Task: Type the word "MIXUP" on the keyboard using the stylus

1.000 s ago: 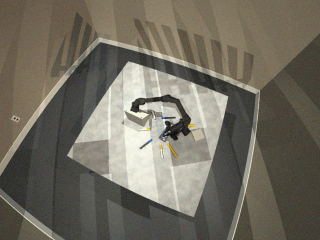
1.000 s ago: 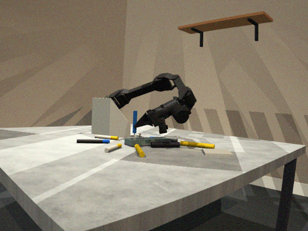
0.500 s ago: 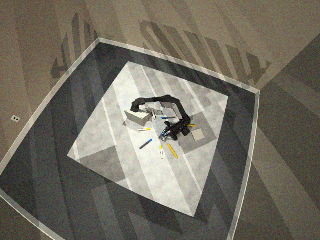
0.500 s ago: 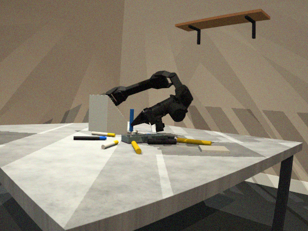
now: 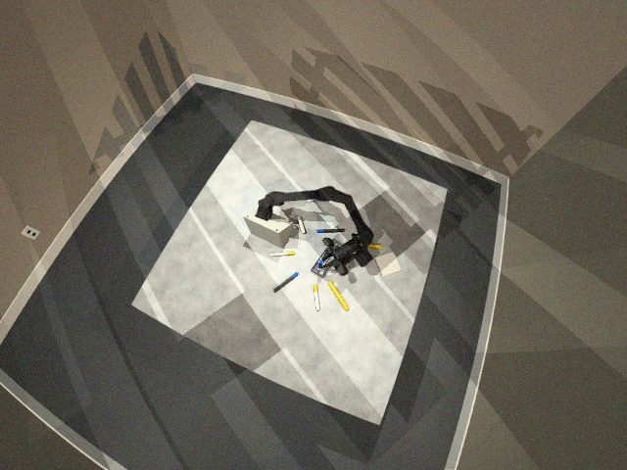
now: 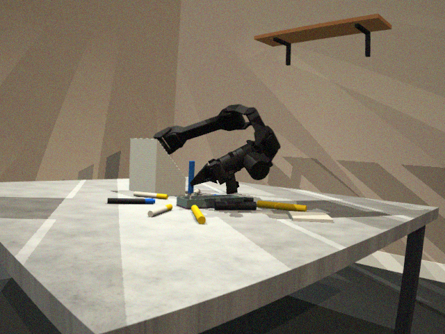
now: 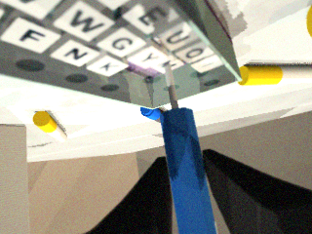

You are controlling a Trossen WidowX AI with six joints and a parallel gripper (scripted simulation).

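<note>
My gripper tip is 110 mm short of the black cylinder, 80 mm to the right of it and 60 mm above it. The rest, counted from my gripper tip: yellow marker 190 mm ahead, 200 mm to the left, 60 mm below; blue stylus 10 mm below; notepad 310 mm ahead, 140 mm to the left, 60 mm below.
</note>
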